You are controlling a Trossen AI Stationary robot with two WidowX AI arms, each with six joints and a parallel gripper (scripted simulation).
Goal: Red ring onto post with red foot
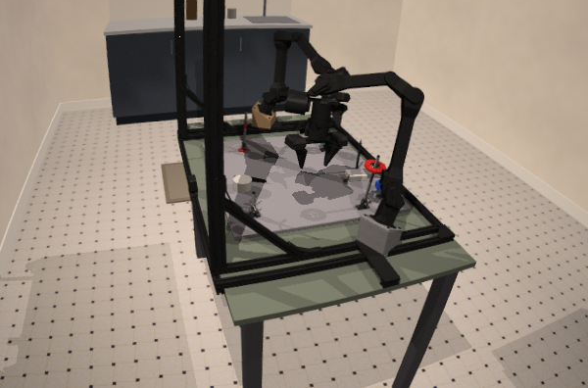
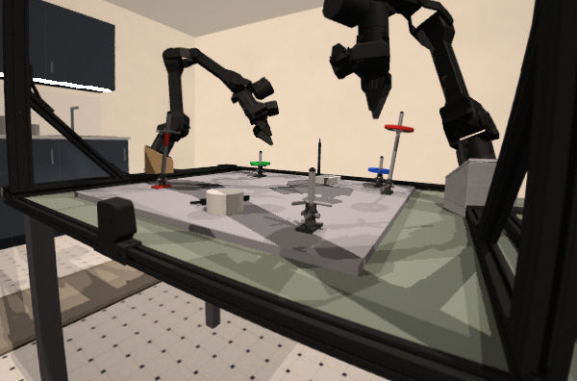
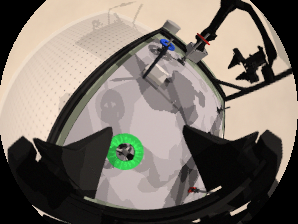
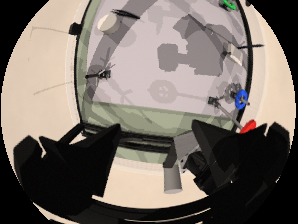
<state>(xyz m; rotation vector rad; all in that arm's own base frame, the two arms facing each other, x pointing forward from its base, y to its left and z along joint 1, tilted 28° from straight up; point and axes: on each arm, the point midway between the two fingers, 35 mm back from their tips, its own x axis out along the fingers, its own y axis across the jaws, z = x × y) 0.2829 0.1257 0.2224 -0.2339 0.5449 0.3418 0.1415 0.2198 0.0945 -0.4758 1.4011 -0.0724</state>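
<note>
Right now my left hand is 43 cm to the left of the red ring, 9 cm past it and 1 cm below it. From my left hand the other things lie so: small white block: 22 cm to the right, 14 cm below, 1 cm behind; then green ring: 11 cm below, 2 cm to the left, 1 cm behind; then blue ring: 38 cm to the right, 11 cm below, 1 cm ahead.
</note>
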